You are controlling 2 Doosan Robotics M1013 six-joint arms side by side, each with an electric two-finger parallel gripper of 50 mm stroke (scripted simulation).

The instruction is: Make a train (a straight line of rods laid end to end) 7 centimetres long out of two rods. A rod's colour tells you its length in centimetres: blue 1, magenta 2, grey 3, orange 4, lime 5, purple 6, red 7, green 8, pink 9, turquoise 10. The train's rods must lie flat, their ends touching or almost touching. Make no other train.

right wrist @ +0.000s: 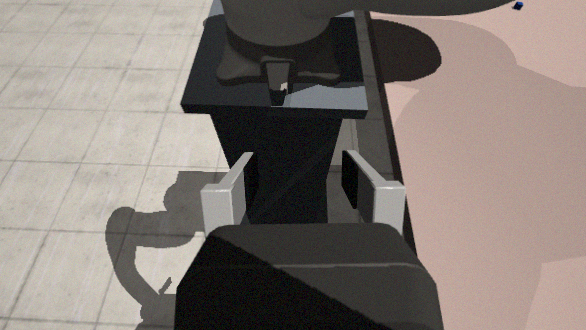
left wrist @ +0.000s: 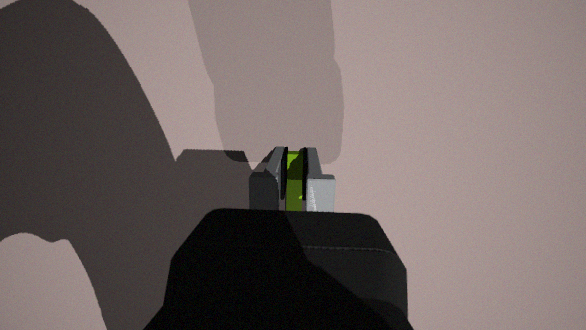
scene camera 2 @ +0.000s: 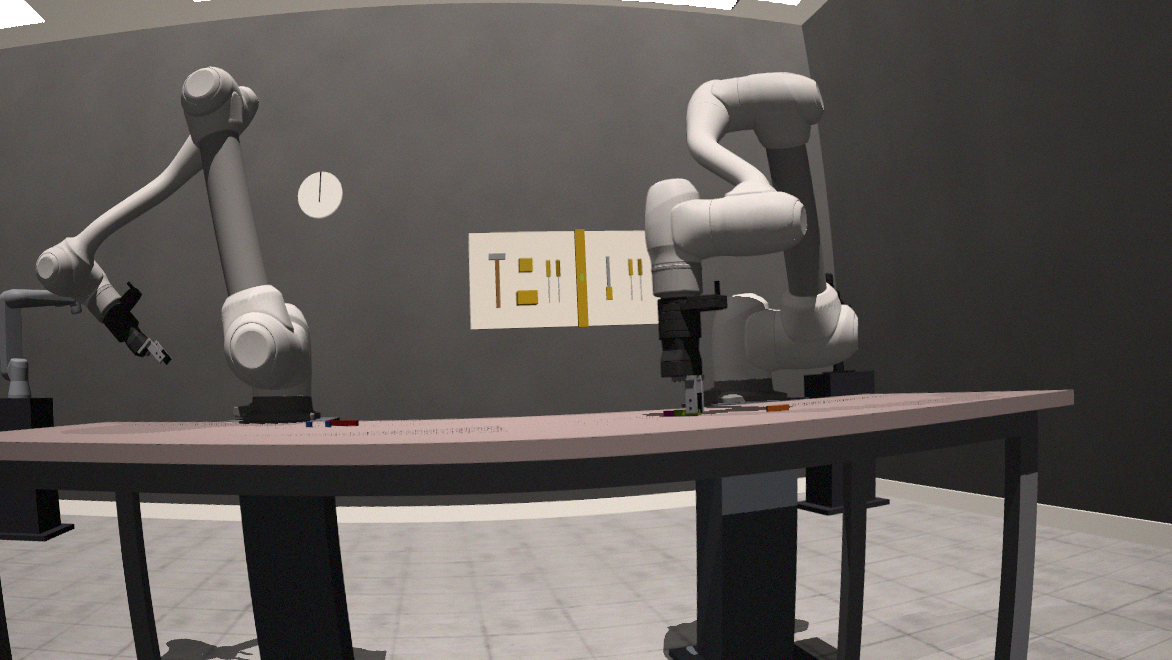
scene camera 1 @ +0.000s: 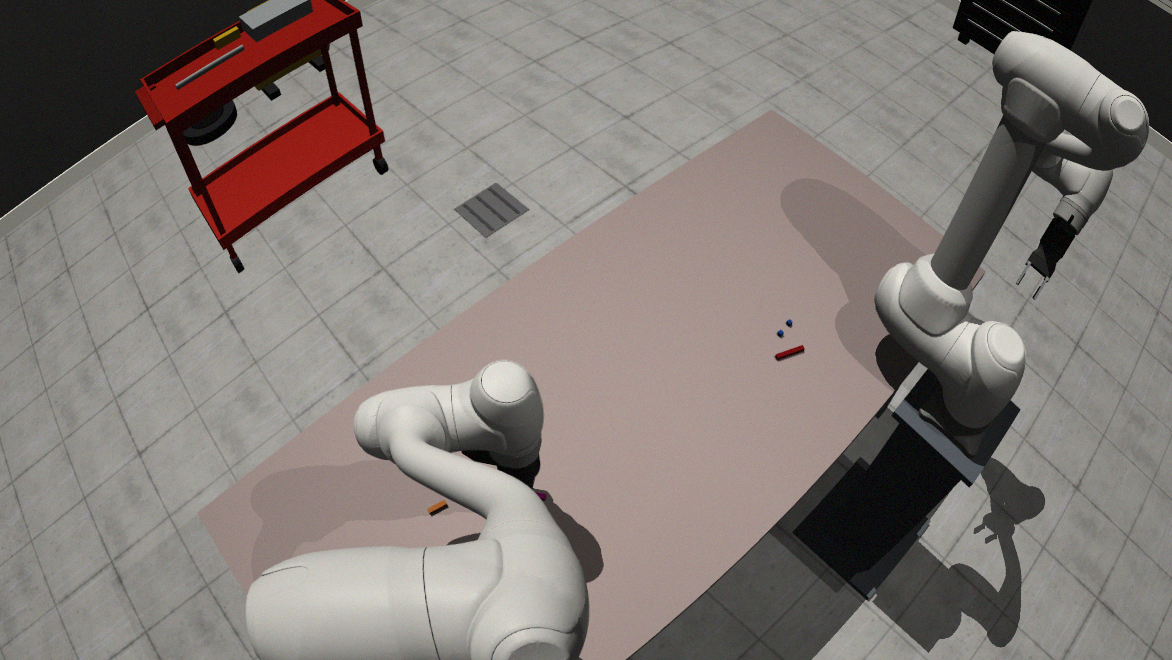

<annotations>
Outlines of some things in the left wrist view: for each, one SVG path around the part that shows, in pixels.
The left gripper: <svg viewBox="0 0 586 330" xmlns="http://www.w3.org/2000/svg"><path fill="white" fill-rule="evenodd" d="M143 329L414 330L408 321L407 269L376 219L362 213L334 212L336 180L334 175L322 173L316 148L303 148L302 200L305 200L305 211L279 210L280 199L284 200L288 156L288 147L281 146L275 147L264 172L253 172L250 175L249 209L220 208L210 211L179 247L171 259L163 306Z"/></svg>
A lime rod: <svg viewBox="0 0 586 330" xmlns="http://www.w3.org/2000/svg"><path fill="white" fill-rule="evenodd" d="M288 151L286 211L302 211L303 151Z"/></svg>
</annotations>
